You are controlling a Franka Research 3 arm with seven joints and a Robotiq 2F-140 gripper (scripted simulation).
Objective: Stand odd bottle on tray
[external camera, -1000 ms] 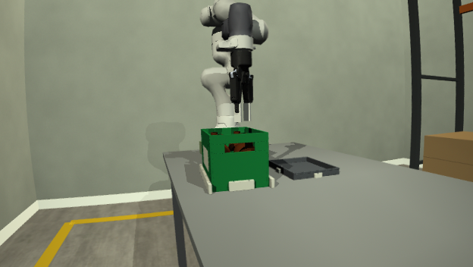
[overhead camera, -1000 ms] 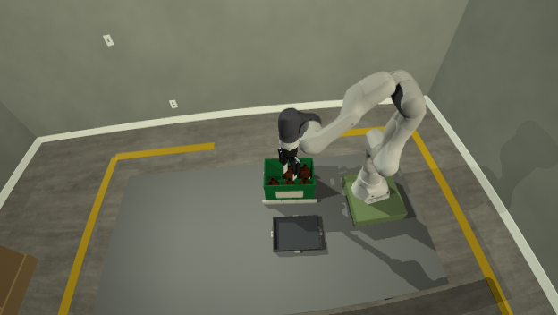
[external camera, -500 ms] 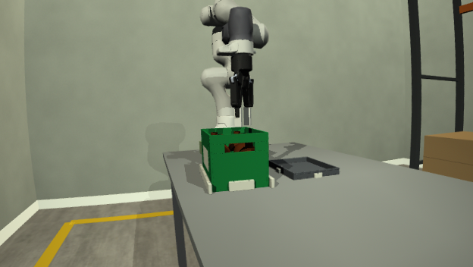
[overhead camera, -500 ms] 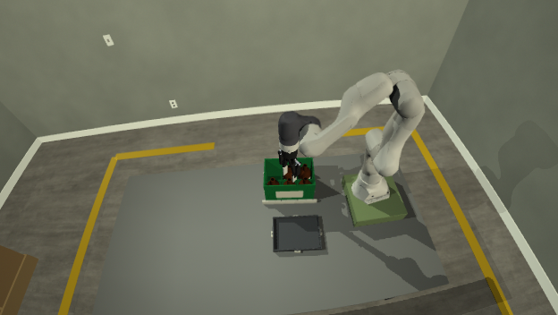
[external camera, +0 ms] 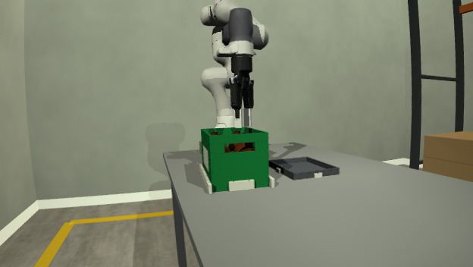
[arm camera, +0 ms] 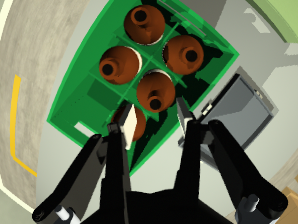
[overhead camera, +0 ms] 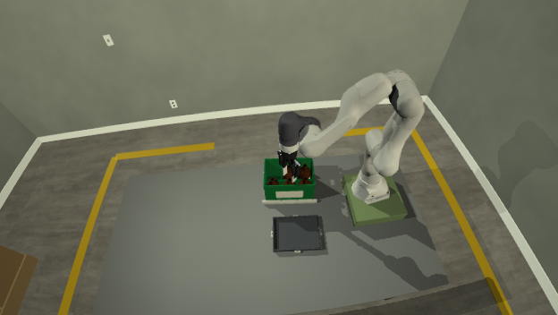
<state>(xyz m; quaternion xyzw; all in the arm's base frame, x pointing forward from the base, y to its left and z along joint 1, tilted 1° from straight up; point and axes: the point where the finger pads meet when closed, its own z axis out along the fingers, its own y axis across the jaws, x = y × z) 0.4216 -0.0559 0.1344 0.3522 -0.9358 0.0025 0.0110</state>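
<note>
Right now the green crate is 130 mm below my hand and 50 mm to the right of it. The rest, counted from my hand: dark grey tray (240 mm to the left, 200 mm below, 10 mm behind).
</note>
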